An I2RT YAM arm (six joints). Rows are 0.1 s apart.
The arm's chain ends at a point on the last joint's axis. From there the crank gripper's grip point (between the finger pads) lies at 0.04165 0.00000 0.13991 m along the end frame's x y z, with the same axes.
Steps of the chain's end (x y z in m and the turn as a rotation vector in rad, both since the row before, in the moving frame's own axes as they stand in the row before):
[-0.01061, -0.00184, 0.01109, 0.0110, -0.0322, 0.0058]
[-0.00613, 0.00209, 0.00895, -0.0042, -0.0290, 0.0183]
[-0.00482, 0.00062, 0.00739, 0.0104, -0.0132, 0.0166]
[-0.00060, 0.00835, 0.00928, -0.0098, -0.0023, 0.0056]
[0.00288, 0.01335, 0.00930, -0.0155, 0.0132, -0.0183]
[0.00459, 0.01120, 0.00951, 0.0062, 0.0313, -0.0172]
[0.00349, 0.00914, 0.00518, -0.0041, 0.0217, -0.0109]
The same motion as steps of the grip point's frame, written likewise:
[-0.01513, -0.00316, 0.01235, 0.0110, -0.0322, 0.0058]
[-0.01022, 0.00340, 0.01010, -0.0042, -0.0290, 0.0183]
[-0.00666, -0.00016, 0.00792, 0.0104, -0.0132, 0.0166]
[-0.00093, 0.00995, 0.00937, -0.0098, -0.0023, 0.0056]
[0.00474, 0.01474, 0.00873, -0.0155, 0.0132, -0.0183]
[0.00893, 0.00958, 0.00813, 0.0062, 0.0313, -0.0172]
[0.00652, 0.00924, 0.00424, -0.0041, 0.0217, -0.0109]

